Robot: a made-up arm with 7 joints.
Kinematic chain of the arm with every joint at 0, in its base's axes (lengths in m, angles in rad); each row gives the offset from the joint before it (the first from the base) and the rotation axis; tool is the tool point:
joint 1: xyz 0 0 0 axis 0 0.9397 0.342
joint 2: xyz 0 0 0 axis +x
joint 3: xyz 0 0 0 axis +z
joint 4: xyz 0.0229 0 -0.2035 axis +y
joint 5: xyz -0.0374 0 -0.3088 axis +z
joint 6: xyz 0 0 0 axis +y
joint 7: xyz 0 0 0 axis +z
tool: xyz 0 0 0
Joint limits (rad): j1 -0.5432..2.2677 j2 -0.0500..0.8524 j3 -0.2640..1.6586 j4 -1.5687..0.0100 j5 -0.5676..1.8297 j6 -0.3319..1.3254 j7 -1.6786..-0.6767
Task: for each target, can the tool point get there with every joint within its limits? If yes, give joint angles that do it. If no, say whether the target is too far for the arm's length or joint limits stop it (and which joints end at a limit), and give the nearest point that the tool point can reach.
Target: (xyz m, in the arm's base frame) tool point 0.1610 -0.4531 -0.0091
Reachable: no: joint limits stop it (at a limit: joint 1, joint 2, joint 3, joint 4) | nearest point 0.3717 -0.1644 -0.0559 | short by 0.360 m
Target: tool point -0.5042 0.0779 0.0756
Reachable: yes | joints 1.7420 0.4314 0.9358 -0.2759 -0.0447 0.4677 -1.4082
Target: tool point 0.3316 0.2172 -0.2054
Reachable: yes | joints -0.0903 0.5973 0.1841 -1.3079 0.2148 0.1726 -1.2177
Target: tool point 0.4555 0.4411 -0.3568
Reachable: no: too far | nearest point 0.3175 0.3142 -0.2565 | short by 0.213 m
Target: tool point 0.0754 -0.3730 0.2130
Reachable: no: joint limits stop it (at a limit: joint 1, joint 2, joint 4) | nearest point -0.3494 -0.3018 0.2218 | short by 0.431 m
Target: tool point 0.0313 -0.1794 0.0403
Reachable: no: joint limits stop it (at a limit: joint 1, joint 2, joint 3, joint 4) | nearest point 0.3717 -0.1644 -0.0559 | short by 0.354 m
